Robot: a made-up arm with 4 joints. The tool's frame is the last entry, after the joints.
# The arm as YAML. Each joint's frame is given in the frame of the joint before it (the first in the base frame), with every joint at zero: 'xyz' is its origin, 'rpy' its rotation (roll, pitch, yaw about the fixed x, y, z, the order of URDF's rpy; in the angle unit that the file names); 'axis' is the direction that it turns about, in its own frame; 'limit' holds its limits. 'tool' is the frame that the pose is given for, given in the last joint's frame.
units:
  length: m
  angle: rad
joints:
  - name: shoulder
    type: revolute
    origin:
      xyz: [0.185, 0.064, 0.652]
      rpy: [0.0, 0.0, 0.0]
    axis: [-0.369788, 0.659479, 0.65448]
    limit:
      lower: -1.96
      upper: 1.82
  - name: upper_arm
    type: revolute
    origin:
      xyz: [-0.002, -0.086, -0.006]
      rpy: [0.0, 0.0, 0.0]
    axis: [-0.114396, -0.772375, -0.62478]
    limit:
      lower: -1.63
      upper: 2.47
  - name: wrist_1
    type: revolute
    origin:
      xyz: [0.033, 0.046, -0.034]
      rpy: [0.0, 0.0, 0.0]
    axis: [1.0, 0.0, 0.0]
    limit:
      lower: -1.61
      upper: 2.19
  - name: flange
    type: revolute
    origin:
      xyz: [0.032, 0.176, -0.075]
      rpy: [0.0, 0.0, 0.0]
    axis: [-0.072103, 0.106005, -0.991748]
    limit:
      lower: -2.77
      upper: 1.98
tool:
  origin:
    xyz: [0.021, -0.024, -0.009]
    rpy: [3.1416, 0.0, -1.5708]
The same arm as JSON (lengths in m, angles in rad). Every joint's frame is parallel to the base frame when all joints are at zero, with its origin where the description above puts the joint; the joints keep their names.
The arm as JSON. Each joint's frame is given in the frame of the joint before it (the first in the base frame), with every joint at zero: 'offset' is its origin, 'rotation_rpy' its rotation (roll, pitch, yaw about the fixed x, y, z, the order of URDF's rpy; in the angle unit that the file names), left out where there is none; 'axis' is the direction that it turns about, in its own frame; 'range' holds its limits. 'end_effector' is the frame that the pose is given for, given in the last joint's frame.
{
  "length_unit": "m",
  "angle_unit": "rad",
  "chain": [
    {
      "id": "shoulder",
      "offset": [
        0.185,
        0.064,
        0.652
      ],
      "axis": [
        -0.369788,
        0.659479,
        0.65448
      ],
      "range": [
        -1.96,
        1.82
      ]
    },
    {
      "id": "upper_arm",
      "offset": [
        -0.002,
        -0.086,
        -0.006
      ],
      "axis": [
        -0.114396,
        -0.772375,
        -0.62478
      ],
      "range": [
        -1.63,
        2.47
      ]
    },
    {
      "id": "wrist_1",
      "offset": [
        0.033,
        0.046,
        -0.034
      ],
      "axis": [
        1.0,
        0.0,
        0.0
      ],
      "range": [
        -1.61,
        2.19
      ]
    },
    {
      "id": "flange",
      "offset": [
        0.032,
        0.176,
        -0.075
      ],
      "axis": [
        -0.072103,
        0.106005,
        -0.991748
      ],
      "range": [
        -2.77,
        1.98
      ]
    }
  ],
  "end_effector": {
    "offset": [
      0.021,
      -0.024,
      -0.009
    ],
    "rotation_rpy": [
      -3.1416,
      0.0,
      -1.5708
    ]
  }
}

